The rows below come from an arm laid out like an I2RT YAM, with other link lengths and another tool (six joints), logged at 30 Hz.
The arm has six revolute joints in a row. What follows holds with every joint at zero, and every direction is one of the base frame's. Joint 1 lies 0.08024 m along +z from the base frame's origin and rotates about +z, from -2.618 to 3.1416 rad. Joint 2 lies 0.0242 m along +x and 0.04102 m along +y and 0.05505 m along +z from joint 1 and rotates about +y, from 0 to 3.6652 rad. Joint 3 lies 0.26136 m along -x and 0.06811 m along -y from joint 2 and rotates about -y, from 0 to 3.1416 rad. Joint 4 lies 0.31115 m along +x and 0.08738 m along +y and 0.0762 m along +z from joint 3 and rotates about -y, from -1.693 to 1.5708 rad. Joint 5 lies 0.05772 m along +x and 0.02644 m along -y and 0.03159 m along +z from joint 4 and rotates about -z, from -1.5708 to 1.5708 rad. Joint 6 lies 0.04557 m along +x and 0.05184 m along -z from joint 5 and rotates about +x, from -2.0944 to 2.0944 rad. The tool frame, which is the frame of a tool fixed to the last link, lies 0.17 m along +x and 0.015 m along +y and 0.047 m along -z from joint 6; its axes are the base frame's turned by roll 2.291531, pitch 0.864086 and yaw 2.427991 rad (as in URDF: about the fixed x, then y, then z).
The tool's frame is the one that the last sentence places.
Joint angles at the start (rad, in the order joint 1, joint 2, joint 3, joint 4, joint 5, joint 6):
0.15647, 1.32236, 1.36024, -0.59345, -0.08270, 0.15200
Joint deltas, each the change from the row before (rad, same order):
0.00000, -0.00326, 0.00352, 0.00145, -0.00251, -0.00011
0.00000, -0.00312, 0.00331, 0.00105, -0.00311, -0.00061
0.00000, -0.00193, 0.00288, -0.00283, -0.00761, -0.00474
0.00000, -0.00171, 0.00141, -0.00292, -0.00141, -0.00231
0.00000, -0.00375, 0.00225, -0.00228, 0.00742, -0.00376
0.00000, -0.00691, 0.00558, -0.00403, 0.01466, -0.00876
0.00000, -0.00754, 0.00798, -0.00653, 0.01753, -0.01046
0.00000, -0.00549, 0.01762, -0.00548, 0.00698, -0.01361
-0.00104, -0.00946, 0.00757, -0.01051, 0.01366, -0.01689
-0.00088, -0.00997, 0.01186, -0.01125, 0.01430, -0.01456
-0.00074, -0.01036, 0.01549, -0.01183, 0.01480, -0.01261
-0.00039, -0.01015, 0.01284, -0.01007, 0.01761, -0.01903
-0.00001, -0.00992, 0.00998, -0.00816, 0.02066, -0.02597
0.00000, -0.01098, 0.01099, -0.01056, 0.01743, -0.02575
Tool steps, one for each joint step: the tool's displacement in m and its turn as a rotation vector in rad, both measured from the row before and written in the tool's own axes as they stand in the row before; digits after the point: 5 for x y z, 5 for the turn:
-0.00090, 0.00242, -0.00249, -0.00572, -0.00493, -0.00414
-0.00069, 0.00234, -0.00232, -0.00551, -0.00397, -0.00455
0.00082, 0.00190, -0.00130, -0.00388, 0.00310, -0.00784
0.00044, 0.00046, -0.00098, 0.00006, 0.00070, -0.00264
-0.00104, -0.00034, -0.00255, 0.00520, -0.00745, -0.00179
-0.00243, -0.00046, -0.00529, 0.01042, -0.01556, -0.00498
-0.00283, -0.00068, -0.00642, 0.01307, -0.01763, -0.00533
-0.00415, 0.00346, -0.00850, 0.00312, -0.01836, -0.01496
-0.00175, -0.00129, -0.00694, 0.01535, -0.01370, -0.01050
-0.00264, -0.00025, -0.00866, 0.01284, -0.01721, -0.00937
-0.00340, 0.00055, -0.01014, 0.01071, -0.02020, -0.00830
-0.00339, -0.00082, -0.00940, 0.01646, -0.02052, -0.01235
-0.00339, -0.00230, -0.00859, 0.02280, -0.02071, -0.01669
-0.00276, -0.00196, -0.00919, 0.02074, -0.01851, -0.01736

